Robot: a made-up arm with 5 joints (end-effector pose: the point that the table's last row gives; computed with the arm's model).
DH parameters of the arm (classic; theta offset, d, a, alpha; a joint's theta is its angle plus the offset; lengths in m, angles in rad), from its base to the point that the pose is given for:
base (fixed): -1.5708 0.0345 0 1.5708
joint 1: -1.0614 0 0.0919 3.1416
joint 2: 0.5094 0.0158 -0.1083 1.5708
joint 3: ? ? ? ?
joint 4: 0 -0.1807 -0.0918 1.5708
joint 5: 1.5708 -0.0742 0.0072 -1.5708
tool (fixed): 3.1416 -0.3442 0 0
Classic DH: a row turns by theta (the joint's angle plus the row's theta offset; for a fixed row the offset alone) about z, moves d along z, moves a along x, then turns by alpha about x.
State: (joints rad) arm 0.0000 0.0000 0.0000 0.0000 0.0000
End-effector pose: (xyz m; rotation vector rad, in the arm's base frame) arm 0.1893 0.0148 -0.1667 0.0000 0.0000 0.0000
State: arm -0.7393 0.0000 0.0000 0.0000 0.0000
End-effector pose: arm 0.1893 0.1465 -0.1042 0.7393 0.0000 0.0000
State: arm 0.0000 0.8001 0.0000 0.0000 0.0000
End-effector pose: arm 0.1893 0.0835 -0.0873 0.8001 0.0000 0.0000
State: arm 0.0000 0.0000 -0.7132 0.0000 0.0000
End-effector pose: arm -0.0030 0.0148 -0.2244 0.0000 0.7132 0.0000
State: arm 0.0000 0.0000 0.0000 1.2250 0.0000
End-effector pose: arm 0.1893 -0.1736 0.0699 -1.2250 0.0000 0.0000
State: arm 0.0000 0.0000 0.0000 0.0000 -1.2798
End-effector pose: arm 0.5242 0.0148 0.0718 0.0000 -1.2798 0.0000
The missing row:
joint 3: 0 -0.1338 -0.0231 1.5708
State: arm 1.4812 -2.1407 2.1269 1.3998 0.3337
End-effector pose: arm -0.0648 -0.0496 -0.0927 1.0832 1.1750 -1.9027
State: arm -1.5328 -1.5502 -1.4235 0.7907 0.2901
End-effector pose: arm -0.0623 -0.0073 0.0087 -0.7649 1.6200 0.4649
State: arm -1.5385 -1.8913 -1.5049 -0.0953 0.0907
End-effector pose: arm -0.2075 0.1404 -0.0879 -0.1938 1.5601 -0.3483
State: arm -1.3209 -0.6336 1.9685 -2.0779 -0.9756
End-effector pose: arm -0.1725 -0.0659 0.5481 -2.0326 1.7073 -0.6025
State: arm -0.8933 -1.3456 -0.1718 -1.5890 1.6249
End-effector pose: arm -0.1535 0.0868 0.0169 1.0008 1.5192 0.8042
